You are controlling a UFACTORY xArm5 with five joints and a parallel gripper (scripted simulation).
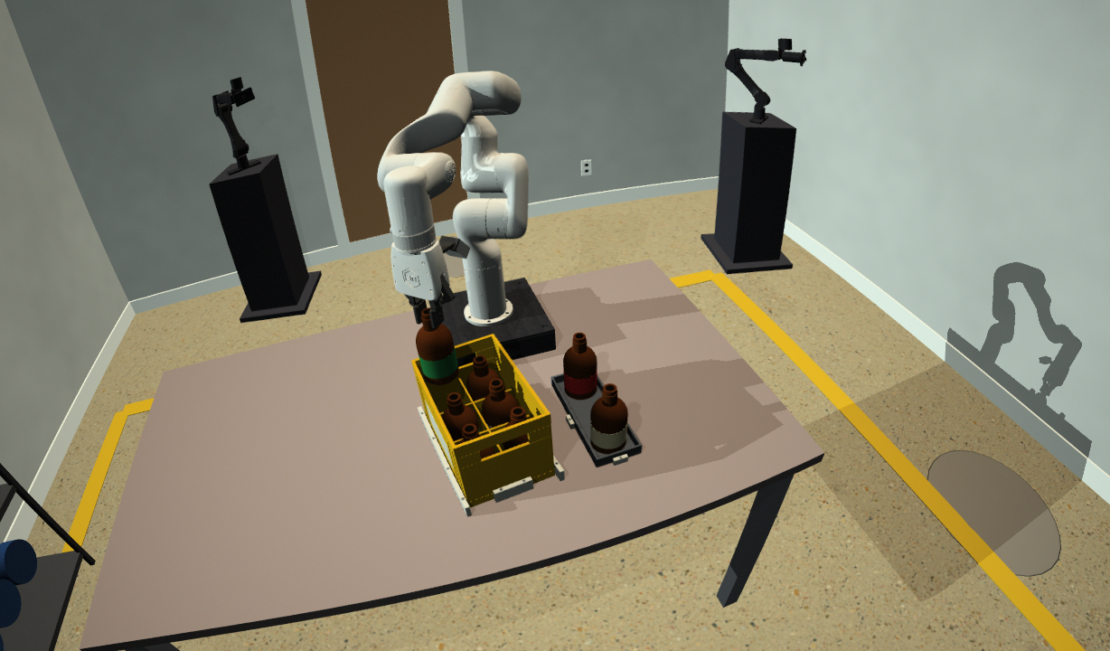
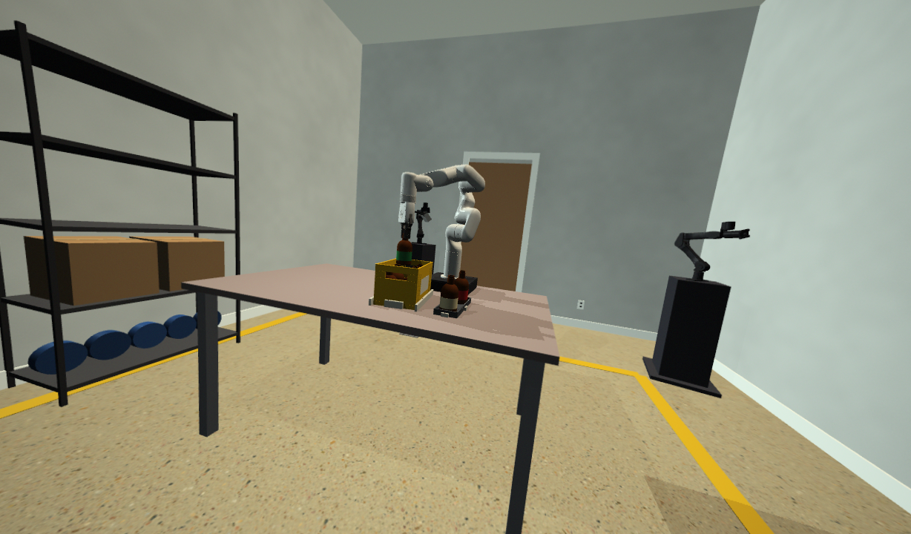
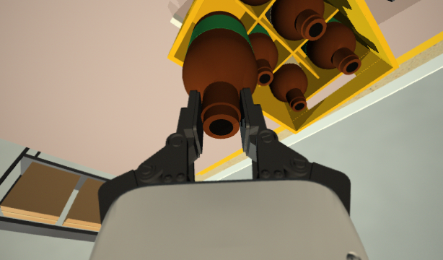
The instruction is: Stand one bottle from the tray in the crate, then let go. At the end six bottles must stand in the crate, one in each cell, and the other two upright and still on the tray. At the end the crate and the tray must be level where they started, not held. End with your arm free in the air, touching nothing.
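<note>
My gripper is now 70 mm short of the crate, 70 mm to the right of it and 220 mm above it.
</note>
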